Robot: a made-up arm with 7 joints.
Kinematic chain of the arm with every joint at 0, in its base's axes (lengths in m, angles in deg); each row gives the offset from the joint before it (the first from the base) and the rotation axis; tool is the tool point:
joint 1: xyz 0 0 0 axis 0 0.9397 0.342
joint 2: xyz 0 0 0 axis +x
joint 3: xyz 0 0 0 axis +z
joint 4: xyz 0.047 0 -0.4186 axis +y
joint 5: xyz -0.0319 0 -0.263 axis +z
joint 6: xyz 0 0 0 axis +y
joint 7: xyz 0 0 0 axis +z
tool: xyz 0 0 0
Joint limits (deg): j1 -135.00..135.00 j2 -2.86..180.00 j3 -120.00..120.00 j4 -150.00..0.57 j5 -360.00..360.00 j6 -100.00..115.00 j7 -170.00..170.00
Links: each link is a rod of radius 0.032 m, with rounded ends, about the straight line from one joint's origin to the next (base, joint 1, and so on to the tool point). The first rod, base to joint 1, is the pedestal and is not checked.
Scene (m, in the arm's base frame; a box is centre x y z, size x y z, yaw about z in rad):
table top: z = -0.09
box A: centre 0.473 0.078 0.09 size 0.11 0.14 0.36 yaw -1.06
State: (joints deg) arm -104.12 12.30 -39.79 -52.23 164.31 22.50 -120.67
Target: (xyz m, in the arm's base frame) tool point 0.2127 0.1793 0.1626
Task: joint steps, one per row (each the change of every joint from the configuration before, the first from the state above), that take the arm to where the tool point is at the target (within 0.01 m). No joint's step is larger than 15 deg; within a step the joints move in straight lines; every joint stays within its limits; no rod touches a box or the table.
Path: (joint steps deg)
1: -10.17 6.89 -0.79 -7.40 -1.14 0.38 5.22
2: -10.17 6.89 -0.79 -7.41 -1.14 0.39 5.22
3: -10.17 6.89 -0.78 -7.40 -1.14 0.38 5.22
4: 5.67 10.25 2.95 -8.68 2.92 9.88 1.06
5: 5.68 10.24 2.95 -8.68 2.93 9.87 1.06
6: 5.68 10.25 2.95 -8.69 2.92 9.87 1.06
7: 8.57 11.40 -6.60 -10.73 -1.34 -7.69 -4.71
8: 8.58 11.41 -6.60 -10.74 -1.33 -7.70 -4.71
9: 8.58 11.41 -6.60 -10.74 -1.34 -7.69 -4.71
10: 8.57 11.41 -6.61 -10.73 -1.34 -7.69 -4.71

